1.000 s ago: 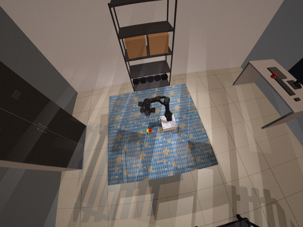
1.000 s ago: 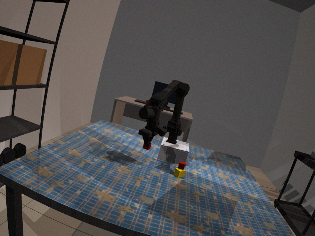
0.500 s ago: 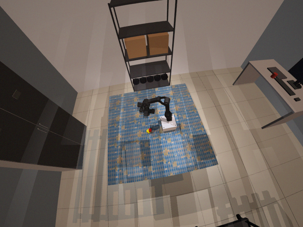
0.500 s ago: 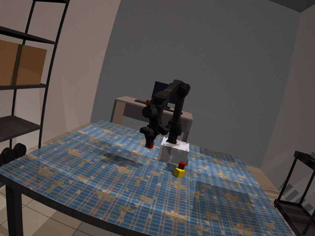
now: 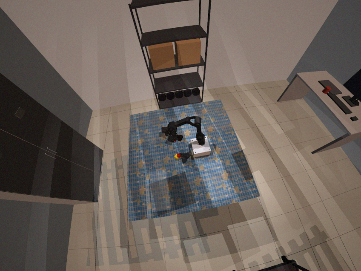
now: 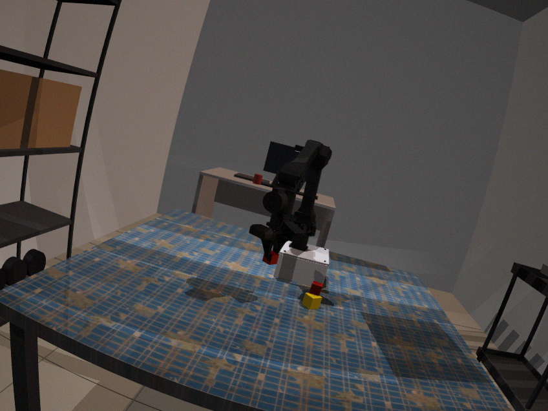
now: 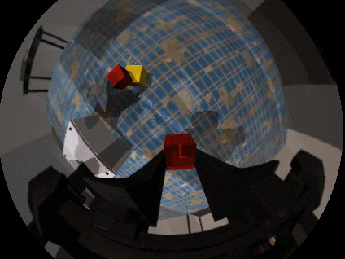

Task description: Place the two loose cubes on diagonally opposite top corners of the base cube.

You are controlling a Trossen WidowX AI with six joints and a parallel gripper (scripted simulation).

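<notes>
Right now my gripper tip is 16 cm to the right of the yellow cube, 10 cm above it and 2 cm past it.
</notes>
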